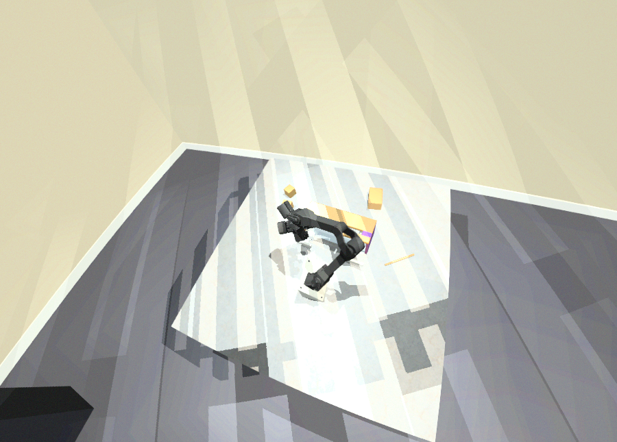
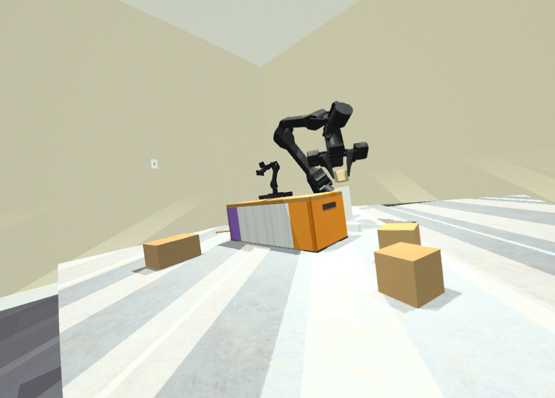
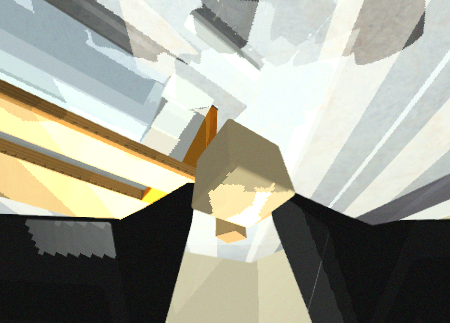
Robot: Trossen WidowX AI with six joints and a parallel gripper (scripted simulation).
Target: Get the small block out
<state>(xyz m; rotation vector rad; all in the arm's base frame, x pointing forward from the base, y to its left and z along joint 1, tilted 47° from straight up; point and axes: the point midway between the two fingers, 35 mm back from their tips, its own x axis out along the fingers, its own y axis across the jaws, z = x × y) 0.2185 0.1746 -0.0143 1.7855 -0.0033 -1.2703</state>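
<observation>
Now: the tan block 20 mm behind my gripper tip and 10 mm to the right of it. Also, from my gripper tip: thin stick (540 mm to the right, 160 mm below, 20 mm ahead); then box (180 mm to the right, 110 mm below, 60 mm ahead).
</observation>
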